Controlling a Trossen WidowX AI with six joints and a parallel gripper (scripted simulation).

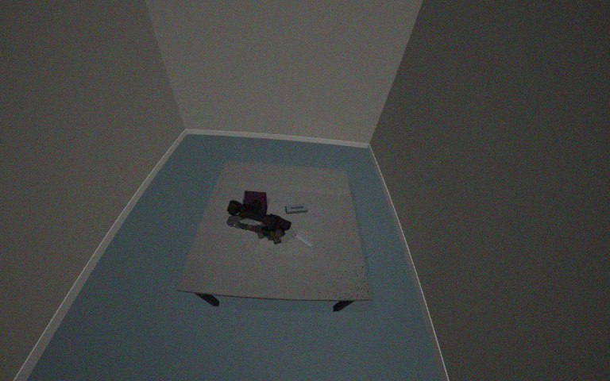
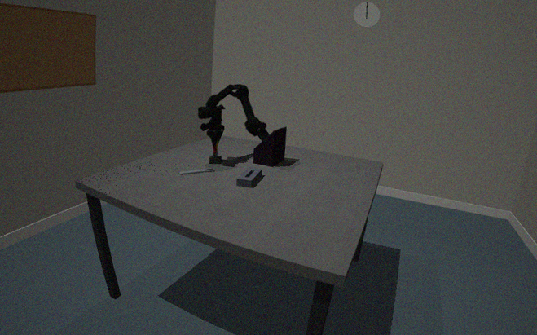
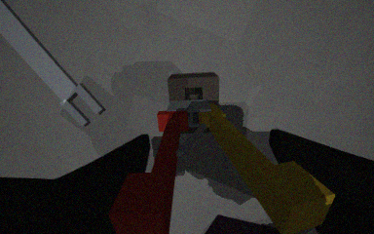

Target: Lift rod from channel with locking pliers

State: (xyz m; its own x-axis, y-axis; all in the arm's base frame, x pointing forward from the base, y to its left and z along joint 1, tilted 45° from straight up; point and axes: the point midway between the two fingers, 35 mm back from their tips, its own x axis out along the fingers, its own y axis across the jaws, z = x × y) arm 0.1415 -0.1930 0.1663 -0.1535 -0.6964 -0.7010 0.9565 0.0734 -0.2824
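Right now the yellow handle is 2 cm behind my gripper tip. Round my gripper tip: holster block 1 cm ahead, 9 cm below; then channel block 19 cm ahead, 28 cm to the left, 8 cm below.
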